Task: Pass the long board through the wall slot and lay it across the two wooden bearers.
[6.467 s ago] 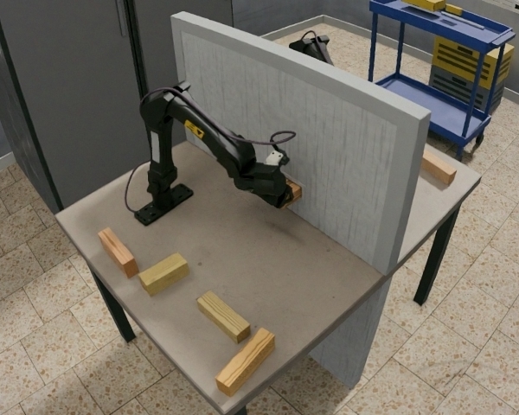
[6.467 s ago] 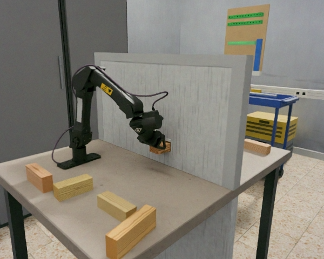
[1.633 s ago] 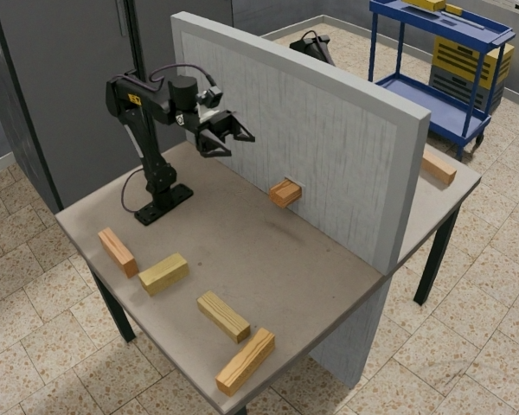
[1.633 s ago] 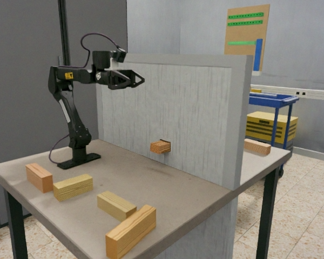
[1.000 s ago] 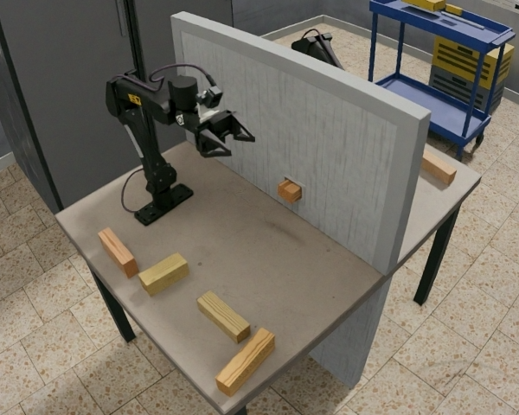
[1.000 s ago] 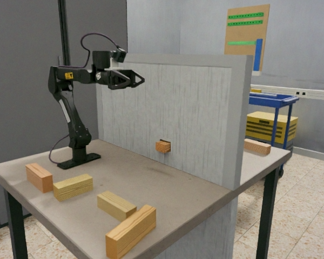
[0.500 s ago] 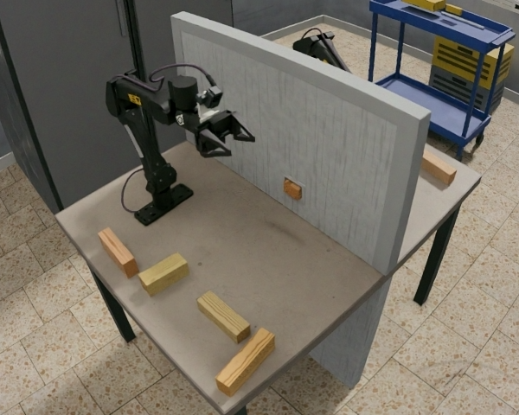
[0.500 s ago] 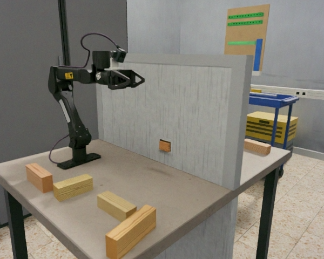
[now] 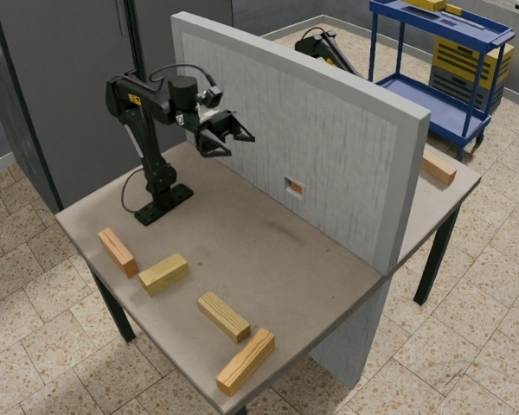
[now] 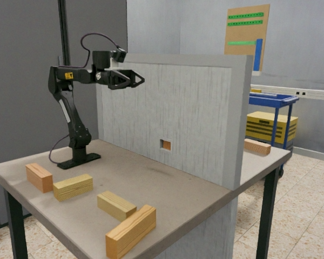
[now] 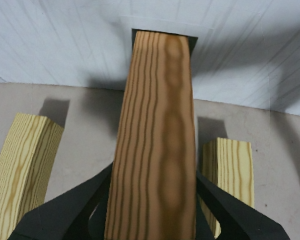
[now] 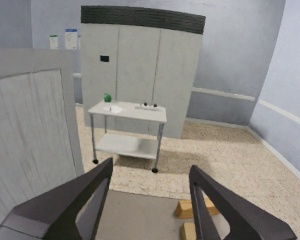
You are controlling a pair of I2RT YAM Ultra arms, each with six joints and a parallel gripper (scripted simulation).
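My left gripper is now 170 mm short of the yellow bearer, 50 mm to the right of it and 60 mm above it. Also, from my left hand: long board right at my left hand.
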